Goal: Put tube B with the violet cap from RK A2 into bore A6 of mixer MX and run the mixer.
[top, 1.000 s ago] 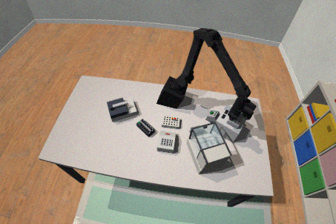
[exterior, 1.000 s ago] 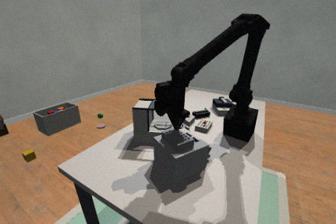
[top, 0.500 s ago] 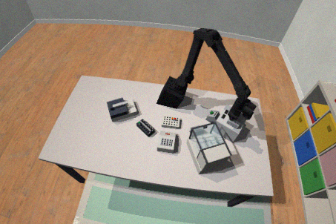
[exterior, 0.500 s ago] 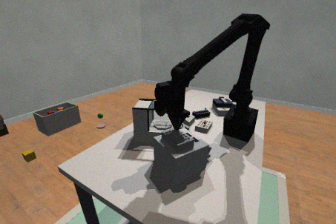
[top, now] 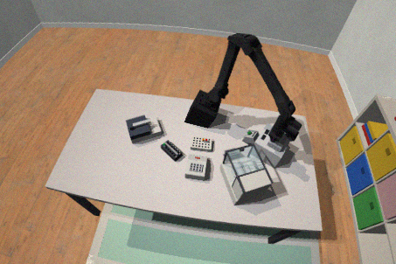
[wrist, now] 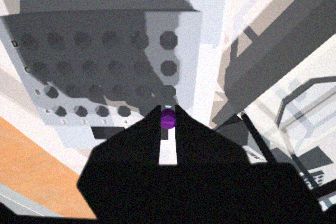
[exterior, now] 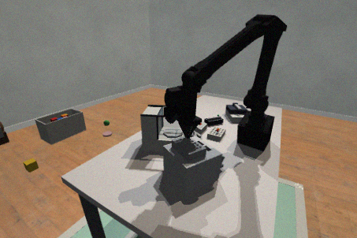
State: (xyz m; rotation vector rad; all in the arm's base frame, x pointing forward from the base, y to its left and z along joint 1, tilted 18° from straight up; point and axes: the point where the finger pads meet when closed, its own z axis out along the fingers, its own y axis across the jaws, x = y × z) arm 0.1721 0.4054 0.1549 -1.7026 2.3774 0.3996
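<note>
The tube B is 20 mm below my hand. The rest, counted from my hand: mixer block (40 mm to the left, 30 mm below, 30 mm behind); green start key (130 mm to the right, 110 mm below, 90 mm behind); print key (210 mm to the right, 110 mm below, 70 mm ahead).
</note>
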